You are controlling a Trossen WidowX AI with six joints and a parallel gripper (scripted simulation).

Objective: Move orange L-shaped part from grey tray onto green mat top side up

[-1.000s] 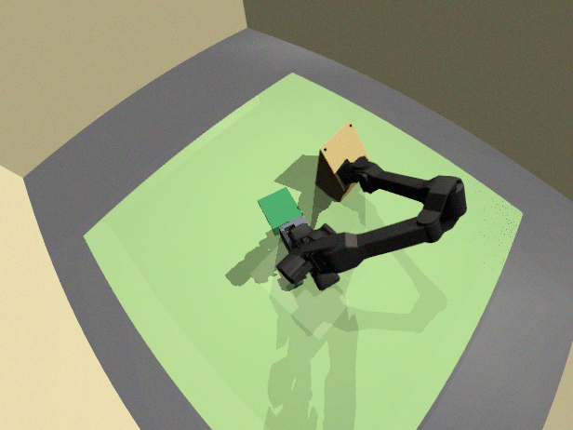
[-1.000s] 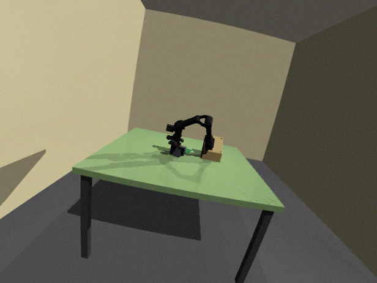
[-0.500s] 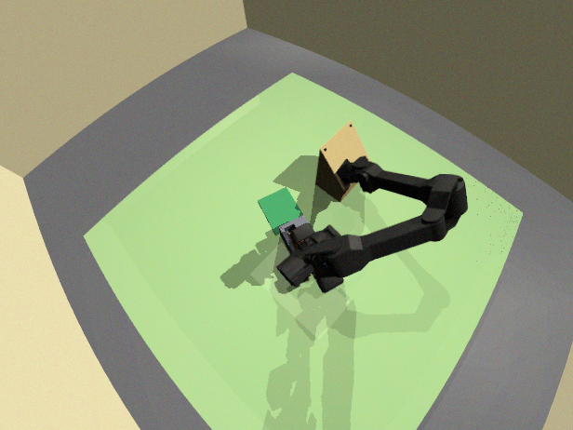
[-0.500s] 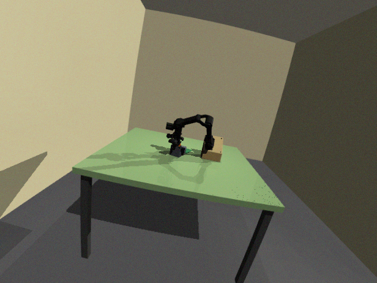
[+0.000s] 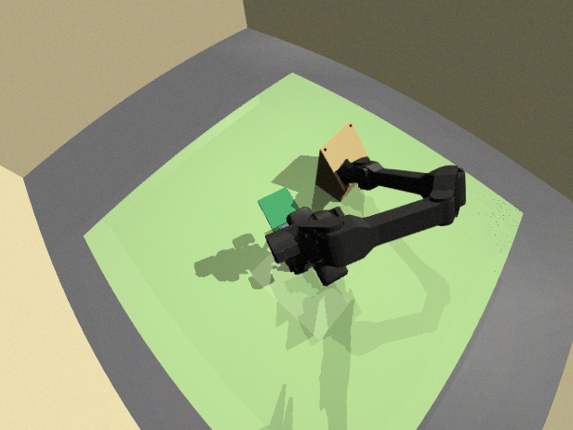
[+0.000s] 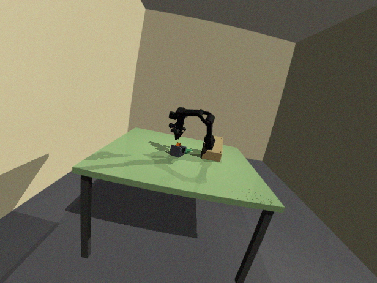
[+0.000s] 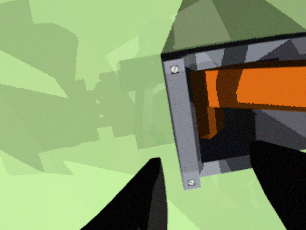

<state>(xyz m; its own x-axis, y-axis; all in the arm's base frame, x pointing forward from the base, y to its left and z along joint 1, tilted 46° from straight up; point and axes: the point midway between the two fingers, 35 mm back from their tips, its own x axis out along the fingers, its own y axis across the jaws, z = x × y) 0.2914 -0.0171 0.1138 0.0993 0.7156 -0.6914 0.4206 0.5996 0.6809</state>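
The orange L-shaped part is 10 cm below my gripper tip, 3 cm to the right of it and 3 cm behind it. From my gripper tip the other things lie so: dark green mat 20 cm to the right, 16 cm below, 10 cm behind.
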